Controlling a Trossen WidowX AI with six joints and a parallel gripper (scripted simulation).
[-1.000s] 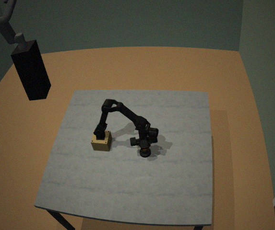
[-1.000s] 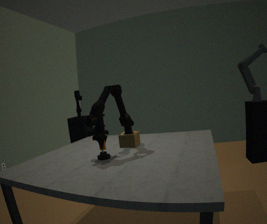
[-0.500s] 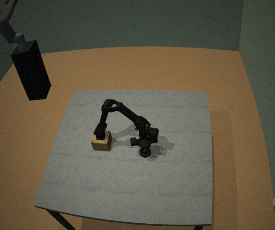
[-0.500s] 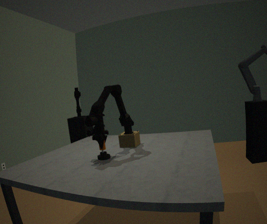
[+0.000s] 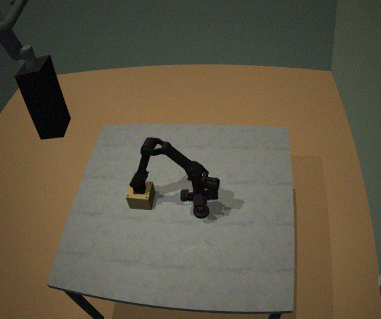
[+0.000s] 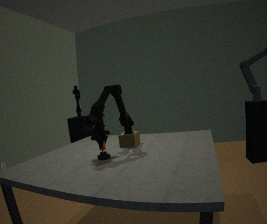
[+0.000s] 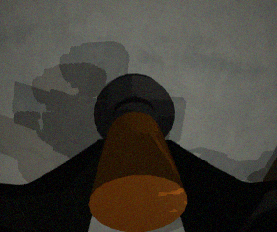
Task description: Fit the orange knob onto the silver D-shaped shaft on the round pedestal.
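My gripper tip is 3 cm below the orange knob. Also, from my gripper tip: round pedestal: 4 cm below.
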